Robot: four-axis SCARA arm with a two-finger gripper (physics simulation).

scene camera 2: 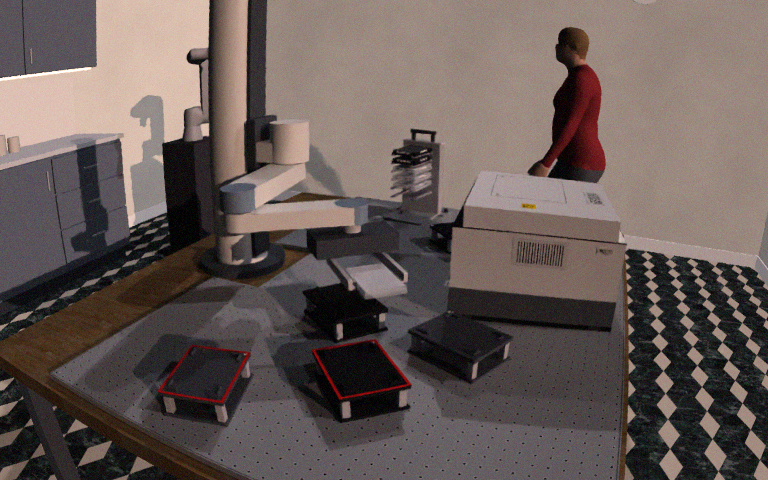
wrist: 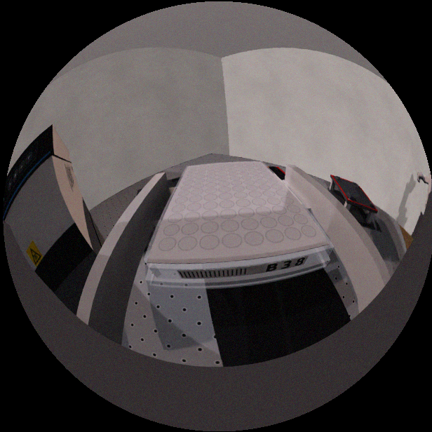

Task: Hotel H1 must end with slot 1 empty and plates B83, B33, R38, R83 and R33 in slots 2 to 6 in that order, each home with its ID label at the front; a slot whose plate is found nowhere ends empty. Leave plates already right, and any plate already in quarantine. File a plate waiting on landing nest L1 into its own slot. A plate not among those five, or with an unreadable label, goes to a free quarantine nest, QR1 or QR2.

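Frame: origin at the arm's base, x ahead, y left, z up, level; metres.
Seen in the pictures: gripper, between the fingertips: point(scene camera 2: 378, 281); arm's base, origin of its link: point(scene camera 2: 242, 261).
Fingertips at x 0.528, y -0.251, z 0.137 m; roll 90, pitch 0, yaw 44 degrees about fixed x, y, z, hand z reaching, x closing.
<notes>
Offsets run from my fingertips to a thing's top centre.
My gripper point(scene camera 2: 378, 280) point(wrist: 227, 175) is shut on a pale plate {0.016 m left, 0.016 m back, 0.002 m up} point(scene camera 2: 370, 276) point(wrist: 232, 220), one finger along each side. The plate is level and held above the bench; its front label reads B38 in the wrist view. A black nest {0.041 m left, 0.096 m back, 0.064 m down} point(scene camera 2: 344, 308) point(wrist: 280, 320) lies below and in front of it. Two red-edged nests, one at the front left point(scene camera 2: 205, 373) point(wrist: 353, 194) and one at the front middle point(scene camera 2: 361, 370), show no plate on top. The hotel point(scene camera 2: 434, 178) stands at the back with a stack of dark and clear plates; their labels are too small to read.
A large white instrument {0.350 m left, 0.262 m ahead, 0.128 m up} point(scene camera 2: 538, 266) point(wrist: 30, 200) stands at the right of the bench. A dark grey nest {0.007 m right, 0.172 m ahead, 0.070 m down} point(scene camera 2: 459, 339) stands in front of it, and another dark nest {0.620 m left, 0.002 m ahead, 0.068 m down} point(scene camera 2: 441, 234) is partly hidden behind it. A person point(scene camera 2: 580, 118) in red stands beyond the bench.
</notes>
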